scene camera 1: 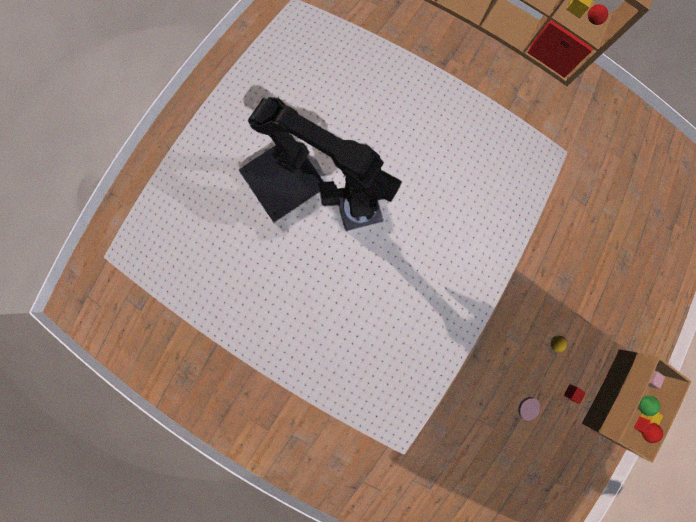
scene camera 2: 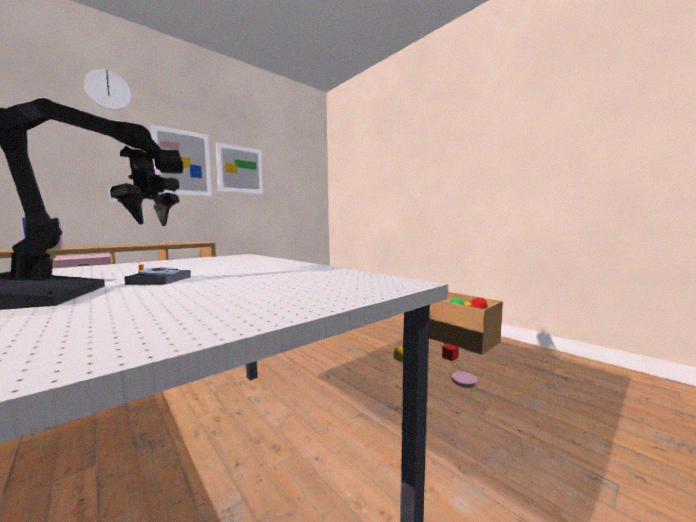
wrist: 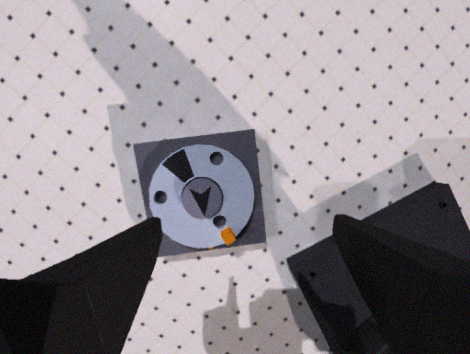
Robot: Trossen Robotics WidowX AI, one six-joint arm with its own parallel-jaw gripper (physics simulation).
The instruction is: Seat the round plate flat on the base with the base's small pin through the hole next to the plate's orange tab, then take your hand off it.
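Where they show: gripper, fingertip midpoint: [scene camera 2: 153,225] [wrist: 248,225]; arm's base, link origin: [scene camera 1: 291,161] [scene camera 2: 30,277] [wrist: 377,345].
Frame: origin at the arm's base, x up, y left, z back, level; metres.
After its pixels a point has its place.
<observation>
The round light-blue plate [scene camera 1: 349,215] {z -0.265, x -0.010, y -0.040 m} [scene camera 2: 160,270] [wrist: 235,185] {z -0.259, x -0.009, y -0.027 m} lies on the square dark base [scene camera 1: 355,226] {z -0.301, x -0.019, y -0.056 m} [scene camera 2: 157,279] {z -0.264, x -0.028, y -0.066 m} [wrist: 246,140] {z -0.282, x -0.018, y -0.068 m}, around a hub [wrist: 192,206] {z -0.278, x -0.004, y 0.017 m} with a dark arrow. Its orange tab [scene camera 2: 141,266] {z -0.232, x 0.005, y 0.009 m} [wrist: 228,236] {z -0.234, x 0.010, y 0.013 m} is at the lower right in the wrist view, with a dark hole [wrist: 219,220] {z -0.244, x -0.018, y 0.014 m} beside it. No pin can be made out in that hole, and I cannot tell whether the plate sits fully flat. A shadow shows along its lower right edge. My gripper [scene camera 1: 360,191] {z -0.268, x 0.127, y -0.029 m} [scene camera 2: 152,223] {z -0.268, x 0.127, y -0.029 m} [wrist: 248,225] {z -0.268, x 0.127, y -0.029 m} is open and empty, well above the base.
The arm's black foot plate [scene camera 1: 275,188] {z -0.013, x -0.008, y -0.105 m} [scene camera 2: 53,292] {z -0.063, x -0.019, y -0.165 m} [wrist: 400,220] {z -0.085, x -0.020, y -0.126 m} is beside the base on the dotted white table [scene camera 1: 314,314] {z -0.356, x -0.042, y -0.364 m} [scene camera 2: 269,314] {z -0.399, x -0.042, y -0.544 m} [wrist: 350,90] {z -0.231, x -0.042, y -0.193 m}. A small orange bit [wrist: 210,248] {z -0.235, x -0.005, y 0.038 m} shows at the plate's lower edge. A wooden toy box [scene camera 1: 629,401] [scene camera 2: 466,323] is off the table.
</observation>
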